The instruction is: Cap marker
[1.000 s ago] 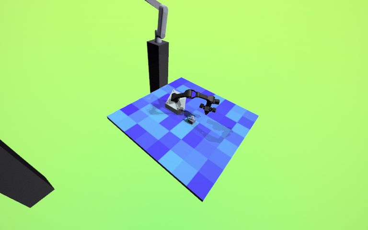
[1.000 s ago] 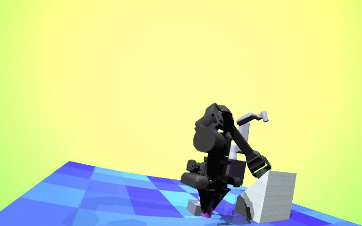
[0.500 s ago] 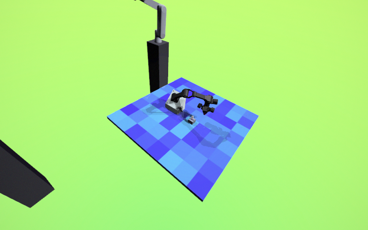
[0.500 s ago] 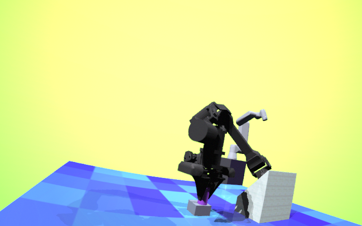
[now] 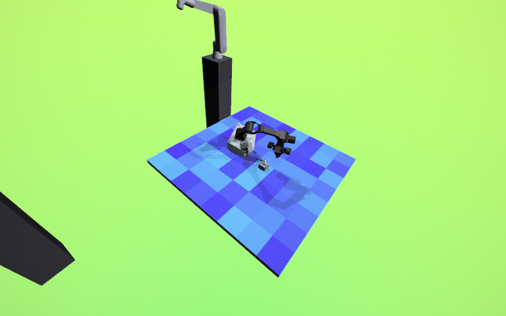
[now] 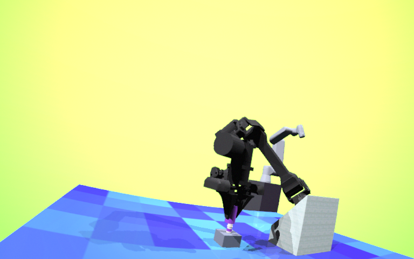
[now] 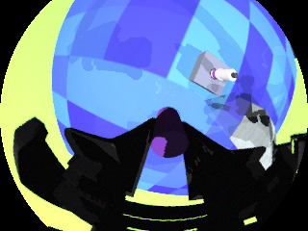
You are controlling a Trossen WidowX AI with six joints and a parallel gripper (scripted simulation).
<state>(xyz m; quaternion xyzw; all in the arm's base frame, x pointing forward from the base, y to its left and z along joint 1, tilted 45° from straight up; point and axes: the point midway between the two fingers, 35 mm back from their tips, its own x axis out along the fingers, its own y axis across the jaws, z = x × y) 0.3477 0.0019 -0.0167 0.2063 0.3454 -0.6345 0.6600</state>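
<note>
Now: the grey holder block 90 mm to the right of my gripper tip, 90 mm below it and 70 mm behind it. The rest, counted from my gripper tip: purple cap: 10 mm above.
</note>
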